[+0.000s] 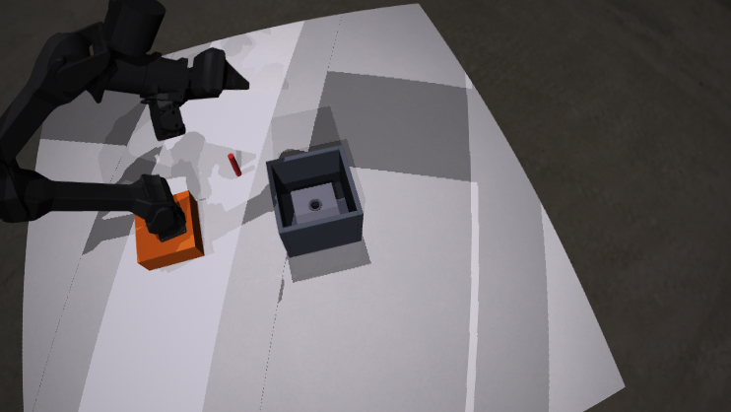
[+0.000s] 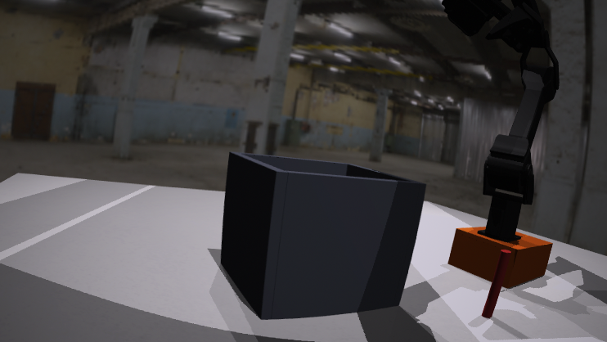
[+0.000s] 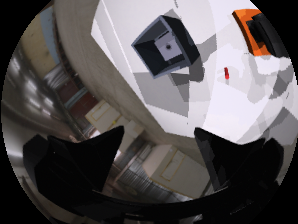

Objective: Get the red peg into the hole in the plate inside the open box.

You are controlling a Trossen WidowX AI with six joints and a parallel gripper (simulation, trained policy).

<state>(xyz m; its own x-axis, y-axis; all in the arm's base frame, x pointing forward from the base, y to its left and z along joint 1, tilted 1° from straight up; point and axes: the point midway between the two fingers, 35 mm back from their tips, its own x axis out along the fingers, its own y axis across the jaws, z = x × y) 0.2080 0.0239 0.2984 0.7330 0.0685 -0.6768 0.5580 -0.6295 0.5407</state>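
My gripper tip is 30 cm above the red peg, 7 cm to the right of it and 5 cm past it. From my gripper tip the other things lie so: grey plate: 29 cm below, 11 cm to the right, 8 cm ahead.
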